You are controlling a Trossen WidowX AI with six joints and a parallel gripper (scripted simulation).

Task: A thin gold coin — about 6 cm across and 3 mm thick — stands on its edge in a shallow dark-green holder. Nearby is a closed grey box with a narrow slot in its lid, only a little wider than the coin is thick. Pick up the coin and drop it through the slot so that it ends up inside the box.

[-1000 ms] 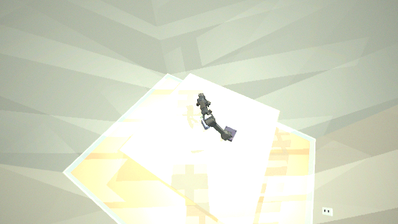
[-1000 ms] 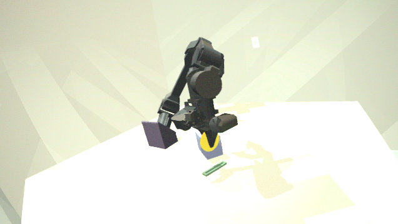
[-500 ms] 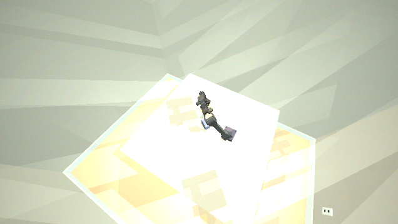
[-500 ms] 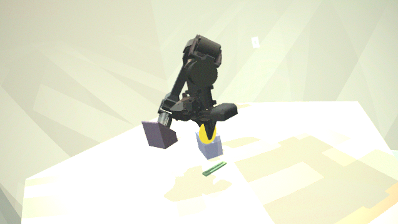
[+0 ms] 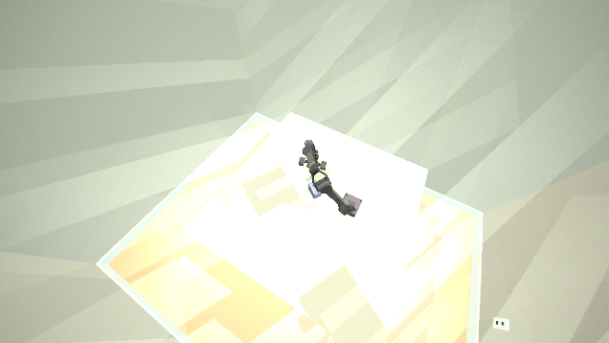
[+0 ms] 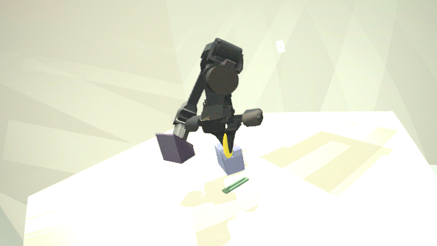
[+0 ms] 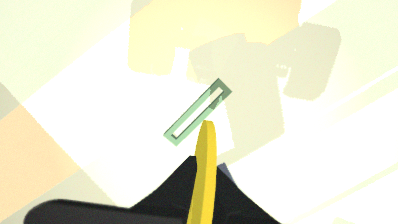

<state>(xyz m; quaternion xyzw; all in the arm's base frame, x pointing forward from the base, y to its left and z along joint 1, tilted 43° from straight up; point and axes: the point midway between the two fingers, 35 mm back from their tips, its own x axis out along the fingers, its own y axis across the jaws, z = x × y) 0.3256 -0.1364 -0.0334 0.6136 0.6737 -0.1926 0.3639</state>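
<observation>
The gold coin is 20 mm above my gripper tip.
</observation>
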